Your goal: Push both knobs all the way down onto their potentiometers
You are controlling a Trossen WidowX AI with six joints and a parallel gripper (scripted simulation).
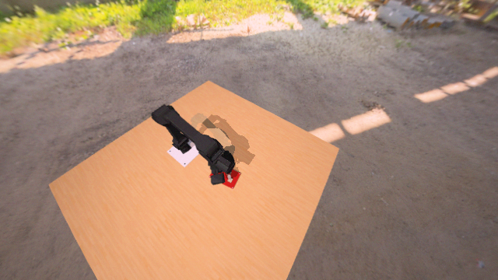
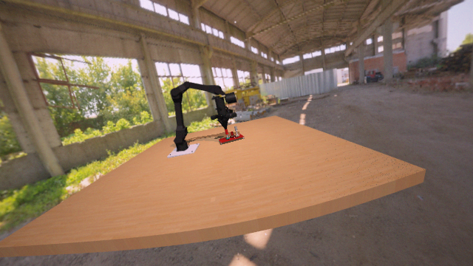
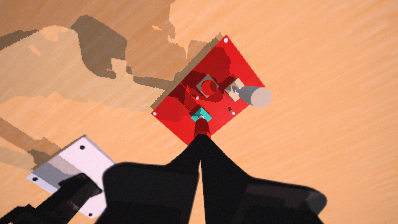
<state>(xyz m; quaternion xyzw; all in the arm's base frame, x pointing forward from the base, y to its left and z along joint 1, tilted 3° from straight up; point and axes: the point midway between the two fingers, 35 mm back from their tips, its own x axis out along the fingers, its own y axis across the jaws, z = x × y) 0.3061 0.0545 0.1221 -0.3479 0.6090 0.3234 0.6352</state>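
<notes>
My gripper tip is 20 mm above the red knob. From my gripper tip the other things lie so: grey knob 60 mm ahead, 20 mm to the left, 10 mm below.
</notes>
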